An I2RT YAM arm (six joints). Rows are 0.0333 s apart.
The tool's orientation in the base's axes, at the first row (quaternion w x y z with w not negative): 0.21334, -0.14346, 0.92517, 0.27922
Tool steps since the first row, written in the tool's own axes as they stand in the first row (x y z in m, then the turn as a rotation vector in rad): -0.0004, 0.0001, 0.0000, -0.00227, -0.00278, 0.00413; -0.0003, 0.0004, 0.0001, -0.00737, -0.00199, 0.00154; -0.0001, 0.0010, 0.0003, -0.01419, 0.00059, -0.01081; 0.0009, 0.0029, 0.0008, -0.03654, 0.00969, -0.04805; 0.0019, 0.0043, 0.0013, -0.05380, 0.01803, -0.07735; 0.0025, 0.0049, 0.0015, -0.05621, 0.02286, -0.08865
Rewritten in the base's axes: 0.0003, 0.0001, 0.0002, 0.00434, 0.00049, -0.00330; 0.0001, 0.0004, 0.0002, 0.00765, 0.00037, 0.00143; -0.0002, 0.0010, 0.0003, 0.00869, -0.00370, 0.01515; -0.0016, 0.0027, 0.0003, 0.01286, -0.01464, 0.05795; -0.0029, 0.0039, 0.0001, 0.01542, -0.02235, 0.09201; -0.0036, 0.0044, -0.0001, 0.01210, -0.02465, 0.10386
